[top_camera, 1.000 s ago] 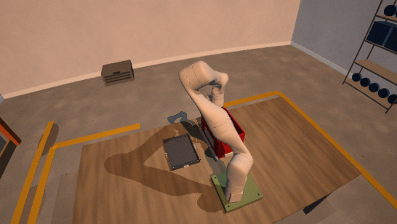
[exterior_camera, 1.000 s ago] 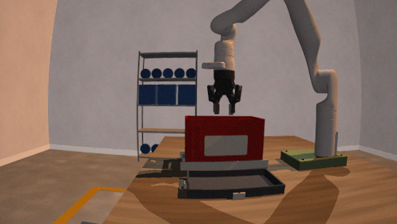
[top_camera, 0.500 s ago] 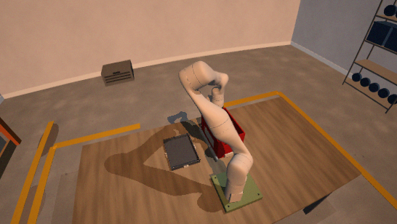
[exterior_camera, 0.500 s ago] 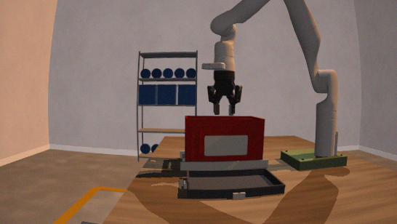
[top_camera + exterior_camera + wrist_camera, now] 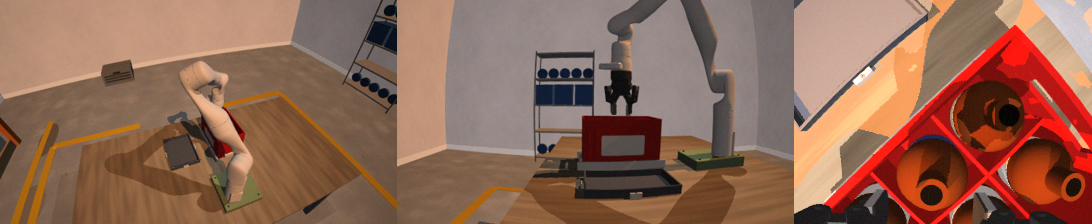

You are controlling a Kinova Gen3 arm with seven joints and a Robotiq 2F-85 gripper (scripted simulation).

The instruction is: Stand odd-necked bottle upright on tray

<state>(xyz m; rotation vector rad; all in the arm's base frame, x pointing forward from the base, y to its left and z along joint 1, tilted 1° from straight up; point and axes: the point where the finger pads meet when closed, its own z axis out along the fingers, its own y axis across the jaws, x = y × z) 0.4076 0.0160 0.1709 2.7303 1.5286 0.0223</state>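
The red crate lies 1 cm ahead of my hand, 4 cm to the right of it and 12 cm below it. From my hand the other things lie so: dark tray: 5 cm behind, 25 cm to the left, 19 cm below.
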